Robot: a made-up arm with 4 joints.
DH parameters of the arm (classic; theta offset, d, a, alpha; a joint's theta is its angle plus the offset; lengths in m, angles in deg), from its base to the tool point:
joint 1: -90 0.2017 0.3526 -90
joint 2: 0 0.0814 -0.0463 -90
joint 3: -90 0.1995 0.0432 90
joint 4: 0 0.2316 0.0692 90
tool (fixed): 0 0.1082 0 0
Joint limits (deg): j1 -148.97..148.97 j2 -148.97..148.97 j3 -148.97..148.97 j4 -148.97..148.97
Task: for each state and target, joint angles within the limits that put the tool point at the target. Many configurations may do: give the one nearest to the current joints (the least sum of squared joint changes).
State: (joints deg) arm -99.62 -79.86 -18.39 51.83
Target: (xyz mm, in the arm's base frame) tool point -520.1 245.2 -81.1
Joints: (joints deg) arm -120.99 -103.72 -39.49 32.85
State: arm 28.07 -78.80 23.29 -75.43
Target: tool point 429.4 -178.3 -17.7
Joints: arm 35.09 -78.35 49.23 -58.15
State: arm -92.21 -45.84 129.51 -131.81
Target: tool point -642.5 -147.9 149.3
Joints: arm -103.12 -57.79 141.24 -136.63
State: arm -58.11 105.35 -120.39 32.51
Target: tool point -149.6 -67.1 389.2
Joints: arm -22.84 70.51 -78.23 37.97
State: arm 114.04 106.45 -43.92 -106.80
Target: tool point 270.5 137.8 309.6
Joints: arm 148.17 110.58 -69.88 -87.08
